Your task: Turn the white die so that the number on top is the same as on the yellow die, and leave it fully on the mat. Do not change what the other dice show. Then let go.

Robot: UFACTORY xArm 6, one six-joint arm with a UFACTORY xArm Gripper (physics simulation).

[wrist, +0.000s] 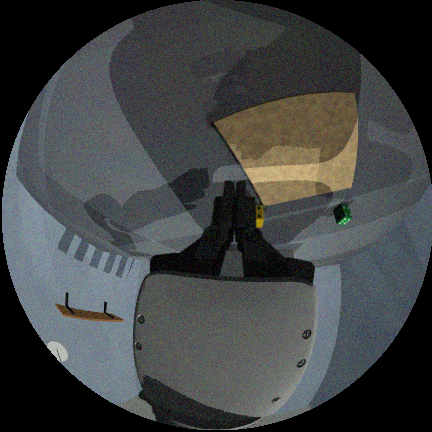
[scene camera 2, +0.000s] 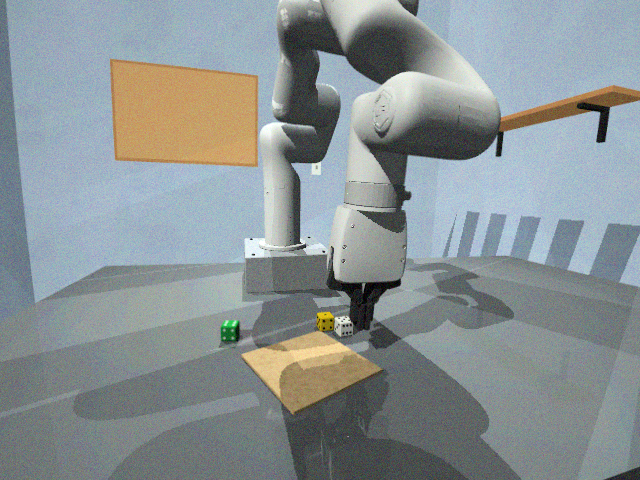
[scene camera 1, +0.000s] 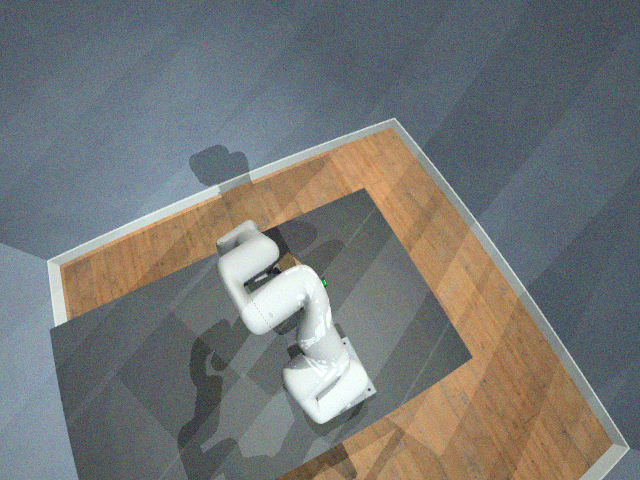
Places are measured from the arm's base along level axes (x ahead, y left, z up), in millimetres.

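Pixels of known places: gripper, fingertip midpoint: [wrist: 235, 192] [scene camera 2: 360, 325]; arm's base, origin of the base link: [scene camera 2: 282, 245].
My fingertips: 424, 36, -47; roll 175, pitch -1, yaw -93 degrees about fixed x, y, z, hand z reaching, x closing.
Observation:
Ahead of a thing's pixels: the offset from my fingertips to its top centre, as dx, dy, dz.
The white die @[-75, +7, -22] [scene camera 2: 343, 326] stands on the table behind the tan mat @[+3, -75, -43] [scene camera 2: 310, 377] [wrist: 295, 120] [scene camera 1: 289, 260], off it. Several pips show on its top and on its front face. In the wrist view it does not show; the fingers cover that area. The yellow die @[-101, -18, -22] [scene camera 2: 325, 321] [wrist: 259, 220] stands close to the left of the white die in scene camera 2. Its top appears to show one pip. My gripper [scene camera 2: 366, 326] [wrist: 235, 192] is shut and empty, pointing down, its tips low and just right of the white die in scene camera 2. Scene camera 1's view of both dice is blocked by the arm.
The green die @[-102, -178, -22] [scene camera 2: 230, 330] [wrist: 343, 214] [scene camera 1: 324, 283] stands on the table, left of the mat in scene camera 2. The robot base [scene camera 2: 284, 271] [scene camera 1: 330, 384] is behind the dice. A wall shelf [scene camera 2: 568, 107] [wrist: 90, 315] is on the wall beyond the table.

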